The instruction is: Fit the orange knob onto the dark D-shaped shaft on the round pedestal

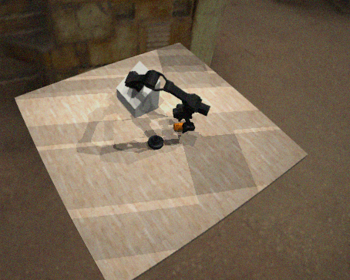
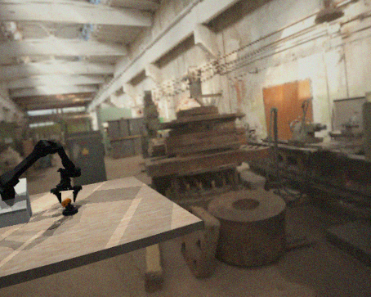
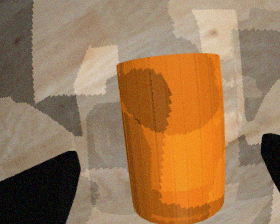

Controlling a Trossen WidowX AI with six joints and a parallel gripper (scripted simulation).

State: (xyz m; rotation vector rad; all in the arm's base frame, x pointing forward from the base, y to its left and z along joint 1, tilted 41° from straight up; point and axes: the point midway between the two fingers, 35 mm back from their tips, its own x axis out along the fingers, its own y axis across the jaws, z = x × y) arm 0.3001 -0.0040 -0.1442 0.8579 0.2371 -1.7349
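Right now the orange knob is 1 cm to the right of my gripper tip, 1 cm behind it and 1 cm above it. The rest, counted from my gripper tip: round pedestal (18 cm to the right, 2 cm above).
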